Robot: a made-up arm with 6 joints.
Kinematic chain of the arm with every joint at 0, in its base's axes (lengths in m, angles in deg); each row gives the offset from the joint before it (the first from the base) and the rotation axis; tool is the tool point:
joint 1: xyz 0 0 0.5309 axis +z
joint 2: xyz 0.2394 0 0 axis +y
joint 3: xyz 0 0 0.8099 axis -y
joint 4: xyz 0 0 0.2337 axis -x
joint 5: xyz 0.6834 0 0 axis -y
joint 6: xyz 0.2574 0 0 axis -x
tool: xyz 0 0 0
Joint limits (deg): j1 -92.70..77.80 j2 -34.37..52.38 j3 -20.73..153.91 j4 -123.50..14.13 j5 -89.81..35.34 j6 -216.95..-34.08
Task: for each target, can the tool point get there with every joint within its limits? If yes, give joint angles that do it. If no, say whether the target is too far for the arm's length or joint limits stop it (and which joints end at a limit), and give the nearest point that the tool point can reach.
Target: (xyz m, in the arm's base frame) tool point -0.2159 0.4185 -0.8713
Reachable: no: joint limits stop it (at a limit: joint 1, joint 2, joint 3) | nearest point 0.1983 1.1394 0.2336 | short by 1.383 m
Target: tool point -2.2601 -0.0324 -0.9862
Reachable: no: too far | nearest point -1.0467 -0.0150 0.6921 | short by 2.071 m
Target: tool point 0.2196 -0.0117 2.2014
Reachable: yes | joints -34.73 5.22 97.19 -40.02 -44.25 -85.46
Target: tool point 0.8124 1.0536 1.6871
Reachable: yes | joints 42.37 26.36 41.05 -90.59 -63.77 -83.21
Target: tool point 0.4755 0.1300 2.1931
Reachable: yes | joints -1.70 24.65 104.94 -100.50 -34.69 -110.73
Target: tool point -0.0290 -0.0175 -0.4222
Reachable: no: joint limits stop it (at a limit: joint 1, joint 2, joint 3) | nearest point -0.0560 -1.0879 0.2959 | short by 1.289 m
